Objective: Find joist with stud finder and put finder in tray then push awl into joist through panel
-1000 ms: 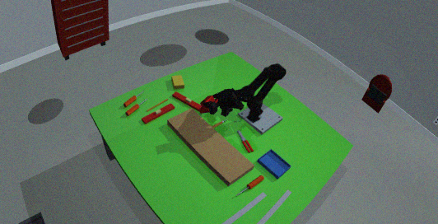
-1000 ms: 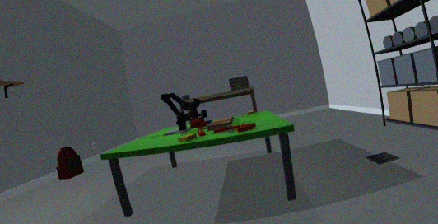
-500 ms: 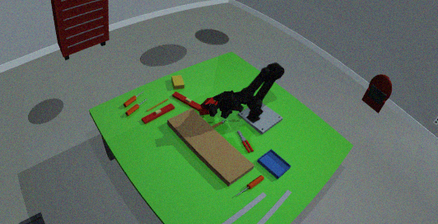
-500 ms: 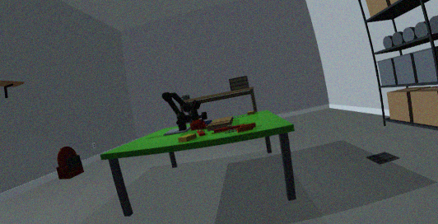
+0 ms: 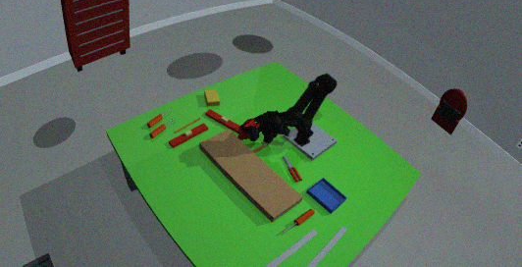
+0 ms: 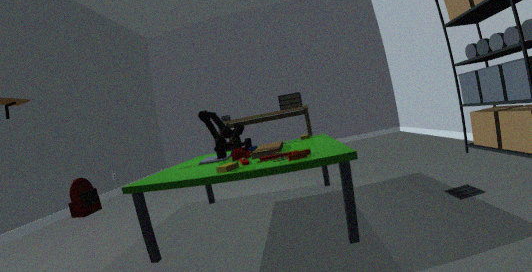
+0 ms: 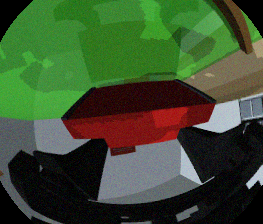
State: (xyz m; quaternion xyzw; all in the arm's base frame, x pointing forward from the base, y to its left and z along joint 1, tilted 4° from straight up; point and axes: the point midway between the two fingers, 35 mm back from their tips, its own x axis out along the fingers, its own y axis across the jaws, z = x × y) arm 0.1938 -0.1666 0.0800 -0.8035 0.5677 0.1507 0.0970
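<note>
Right now the stud finder is 10 mm ahead of my gripper tip, 10 mm to the left of it and 10 mm below it. The rest, counted from my gripper tip: awl: 20 mm behind, 120 mm to the left, 60 mm below; blue tray: 60 mm behind, 530 mm to the left, 50 mm below.
</note>
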